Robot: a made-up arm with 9 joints. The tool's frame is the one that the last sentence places. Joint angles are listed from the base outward.
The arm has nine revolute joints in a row. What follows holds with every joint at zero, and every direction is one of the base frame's.
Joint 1 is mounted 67 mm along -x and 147 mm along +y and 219 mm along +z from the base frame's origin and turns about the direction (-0.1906, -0.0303, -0.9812), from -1.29 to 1.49 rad.
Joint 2 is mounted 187 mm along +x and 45 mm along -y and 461 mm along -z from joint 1 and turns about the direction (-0.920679, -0.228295, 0.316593), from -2.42 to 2.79 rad.
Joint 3 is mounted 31 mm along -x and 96 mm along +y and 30 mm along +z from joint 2 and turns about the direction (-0.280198, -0.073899, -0.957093), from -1.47 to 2.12 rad.
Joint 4 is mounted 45 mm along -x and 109 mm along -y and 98 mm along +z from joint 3 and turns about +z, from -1.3 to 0.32 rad.
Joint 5 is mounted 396 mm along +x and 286 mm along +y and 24 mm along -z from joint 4 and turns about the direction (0.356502, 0.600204, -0.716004), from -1.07 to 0.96 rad.
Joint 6 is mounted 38 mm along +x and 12 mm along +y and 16 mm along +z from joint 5 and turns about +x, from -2.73 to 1.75 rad.
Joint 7 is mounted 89 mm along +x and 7 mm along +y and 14 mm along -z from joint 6 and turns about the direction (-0.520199, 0.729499, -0.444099), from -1.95 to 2.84 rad.
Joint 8 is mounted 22 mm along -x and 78 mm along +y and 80 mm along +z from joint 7 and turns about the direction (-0.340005, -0.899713, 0.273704), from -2.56 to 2.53 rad.
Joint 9 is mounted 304 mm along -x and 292 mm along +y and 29 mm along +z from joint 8 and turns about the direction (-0.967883, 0.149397, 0.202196), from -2.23 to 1.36 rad.
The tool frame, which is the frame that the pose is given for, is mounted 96 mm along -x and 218 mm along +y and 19 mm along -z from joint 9; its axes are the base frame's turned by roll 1.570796, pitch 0 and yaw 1.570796 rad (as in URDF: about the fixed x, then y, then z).
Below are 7 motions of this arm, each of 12 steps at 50 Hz.
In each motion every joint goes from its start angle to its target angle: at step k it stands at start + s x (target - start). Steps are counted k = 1, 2, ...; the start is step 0. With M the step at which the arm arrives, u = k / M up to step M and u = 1 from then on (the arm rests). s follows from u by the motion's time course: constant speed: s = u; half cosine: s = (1 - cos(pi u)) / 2; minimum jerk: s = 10 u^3 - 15 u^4 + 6 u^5.
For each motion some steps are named. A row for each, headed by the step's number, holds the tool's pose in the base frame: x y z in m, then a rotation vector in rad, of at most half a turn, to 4 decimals.
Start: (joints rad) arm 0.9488 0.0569 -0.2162 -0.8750 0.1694 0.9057 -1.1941 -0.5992 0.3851
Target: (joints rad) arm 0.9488 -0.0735 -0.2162 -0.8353 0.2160 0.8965 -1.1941 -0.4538 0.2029
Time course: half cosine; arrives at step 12
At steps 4, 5, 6, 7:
4: 0.3735 0.1316 0.0914 0.6337 -0.6139 1.0484
5: 0.3781 0.1266 0.1003 0.6224 -0.6517 1.0505
6: 0.3829 0.1209 0.1099 0.6096 -0.6920 1.0523
7: 0.3874 0.1150 0.1195 0.5962 -0.7319 1.0535

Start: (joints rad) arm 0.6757 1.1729 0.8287 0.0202 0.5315 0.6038 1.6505 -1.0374 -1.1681
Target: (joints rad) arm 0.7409 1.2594 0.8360 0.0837 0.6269 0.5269 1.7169 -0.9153 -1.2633
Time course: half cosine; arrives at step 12
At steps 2, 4, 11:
2: 0.9110 -0.5412 0.2371 1.1178 -1.9961 -0.6296
4: 0.9067 -0.5501 0.2254 1.0657 -1.9944 -0.6353
11: 0.8856 -0.5887 0.1771 0.8610 -1.9784 -0.6582

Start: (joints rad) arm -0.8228 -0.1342 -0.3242 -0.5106 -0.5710 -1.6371 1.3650 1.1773 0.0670
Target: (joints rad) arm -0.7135 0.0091 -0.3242 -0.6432 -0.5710 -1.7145 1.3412 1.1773 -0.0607
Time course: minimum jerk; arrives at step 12
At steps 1, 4, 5, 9, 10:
1: 0.3439 0.3185 -0.4685 -1.0114 0.9952 -0.3292
4: 0.3575 0.2943 -0.4631 -1.0067 0.9959 -0.3699
5: 0.3660 0.2779 -0.4589 -1.0034 0.9963 -0.3971
9: 0.3943 0.2106 -0.4380 -0.9886 0.9967 -0.5066
10: 0.3971 0.2021 -0.4349 -0.9866 0.9966 -0.5202

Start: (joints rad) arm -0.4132 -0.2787 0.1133 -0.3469 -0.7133 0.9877 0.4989 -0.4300 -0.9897
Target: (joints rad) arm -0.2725 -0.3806 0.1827 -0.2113 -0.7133 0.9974 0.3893 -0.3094 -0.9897
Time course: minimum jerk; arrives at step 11
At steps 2, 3, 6, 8, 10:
2: 0.3915 0.4918 0.6030 -2.5601 -0.3475 -1.2724
3: 0.3872 0.4785 0.6014 -2.5496 -0.3249 -1.2910
6: 0.3606 0.4096 0.5907 -2.4898 -0.2003 -1.3921
8: 0.3412 0.3694 0.5820 -2.4494 -0.1206 -1.4560
10: 0.3324 0.3530 0.5778 -2.4315 -0.0862 -1.4834

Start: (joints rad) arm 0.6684 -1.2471 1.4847 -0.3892 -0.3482 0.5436 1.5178 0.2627 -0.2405
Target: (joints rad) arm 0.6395 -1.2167 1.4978 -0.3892 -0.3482 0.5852 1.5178 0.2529 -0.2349
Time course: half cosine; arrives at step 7
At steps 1, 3, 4, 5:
1: 0.2565 -0.7678 -0.6591 -2.4724 0.7580 1.2911
3: 0.2603 -0.7731 -0.6499 -2.4840 0.7668 1.2921
4: 0.2630 -0.7765 -0.6438 -2.4917 0.7726 1.2925
5: 0.2654 -0.7795 -0.6382 -2.4987 0.7777 1.2928

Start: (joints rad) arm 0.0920 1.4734 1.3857 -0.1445 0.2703 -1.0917 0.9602 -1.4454 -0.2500
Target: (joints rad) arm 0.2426 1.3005 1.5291 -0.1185 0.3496 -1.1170 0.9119 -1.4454 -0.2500
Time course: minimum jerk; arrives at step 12
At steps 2, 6, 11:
2: 0.4895 -0.0123 0.7517 0.9025 -2.0158 -0.1376
6: 0.4198 -0.1471 0.7529 0.8803 -2.1092 -0.2587
11: 0.3249 -0.2764 0.7440 0.8491 -2.2140 -0.3825

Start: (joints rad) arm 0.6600 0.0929 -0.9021 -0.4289 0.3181 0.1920 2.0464 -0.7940 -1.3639
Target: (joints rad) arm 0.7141 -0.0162 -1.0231 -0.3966 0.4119 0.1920 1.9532 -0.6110 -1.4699
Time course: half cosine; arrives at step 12
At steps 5, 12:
5: 1.0967 0.2888 -0.6593 1.5414 -0.2561 -1.4187
12: 1.1220 0.3836 -0.5365 1.7181 -0.2078 -1.2826

